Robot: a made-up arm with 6 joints.
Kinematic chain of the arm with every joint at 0, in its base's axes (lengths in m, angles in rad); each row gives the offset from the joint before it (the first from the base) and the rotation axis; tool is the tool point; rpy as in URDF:
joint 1: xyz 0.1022 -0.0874 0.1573 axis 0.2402 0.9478 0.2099
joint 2: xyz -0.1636 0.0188 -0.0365 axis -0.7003 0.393 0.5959
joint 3: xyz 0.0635 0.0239 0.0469 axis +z
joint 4: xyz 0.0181 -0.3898 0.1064 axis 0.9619 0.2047 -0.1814
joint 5: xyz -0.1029 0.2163 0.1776 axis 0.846 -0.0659 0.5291
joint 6: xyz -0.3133 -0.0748 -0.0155 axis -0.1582 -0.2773 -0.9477
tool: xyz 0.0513 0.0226 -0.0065 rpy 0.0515 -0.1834 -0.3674
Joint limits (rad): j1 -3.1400..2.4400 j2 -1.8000..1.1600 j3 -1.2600..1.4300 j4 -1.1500..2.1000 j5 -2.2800..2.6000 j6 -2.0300..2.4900
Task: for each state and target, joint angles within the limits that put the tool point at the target. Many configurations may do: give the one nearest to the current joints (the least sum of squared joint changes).
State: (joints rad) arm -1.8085 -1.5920 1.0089 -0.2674 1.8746 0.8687
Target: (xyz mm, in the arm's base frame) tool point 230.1 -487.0 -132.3
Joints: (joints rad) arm -1.5571 -1.4820 0.9735 -0.1266 1.2955 0.8490
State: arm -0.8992 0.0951 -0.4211 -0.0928 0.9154 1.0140
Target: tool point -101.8 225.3 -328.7
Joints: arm -1.4161 0.0583 -1.2503 -0.0439 0.5079 1.2053
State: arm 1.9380 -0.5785 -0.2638 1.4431 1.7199 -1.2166
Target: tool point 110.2 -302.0 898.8
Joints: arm 1.5599 -1.1784 -0.8153 1.7905 1.1021 -1.3018
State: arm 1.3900 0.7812 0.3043 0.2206 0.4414 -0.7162
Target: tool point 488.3 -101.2 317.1
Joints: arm 1.1770 1.1600 0.4183 0.1330 0.4848 -0.6289
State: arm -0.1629 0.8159 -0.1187 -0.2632 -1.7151 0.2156
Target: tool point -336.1 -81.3 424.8
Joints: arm -0.2158 0.2290 0.0544 0.1025 -1.2550 0.3613
